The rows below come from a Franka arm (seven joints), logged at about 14 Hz.
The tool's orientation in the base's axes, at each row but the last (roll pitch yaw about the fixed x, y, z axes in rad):
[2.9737 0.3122 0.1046]
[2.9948 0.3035 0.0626]
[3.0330 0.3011 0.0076]
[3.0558 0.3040 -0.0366]
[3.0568 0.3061 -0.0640]
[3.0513 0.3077 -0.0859]
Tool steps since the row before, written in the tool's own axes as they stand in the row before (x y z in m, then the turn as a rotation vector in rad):
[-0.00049 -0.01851 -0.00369 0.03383 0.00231 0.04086]
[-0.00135 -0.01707 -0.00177 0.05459 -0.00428 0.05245]
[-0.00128 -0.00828 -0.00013 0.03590 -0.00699 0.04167]
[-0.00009 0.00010 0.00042 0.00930 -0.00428 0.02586]
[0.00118 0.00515 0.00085 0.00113 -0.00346 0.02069]
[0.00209 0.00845 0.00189 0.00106 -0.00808 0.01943]
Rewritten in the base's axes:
[-0.00227 0.01873 0.00067 0.02078 -0.00697 -0.04836]
[-0.00258 0.01702 -0.00031 0.03654 -0.00115 -0.06643]
[-0.00151 0.00823 -0.00035 0.02176 0.00260 -0.05093]
[-0.00021 -0.00013 -0.00036 0.00113 0.00201 -0.02772]
[0.00067 -0.00526 -0.00075 -0.00510 0.00203 -0.02028]
[0.00091 -0.00870 -0.00170 -0.00451 0.00671 -0.01946]

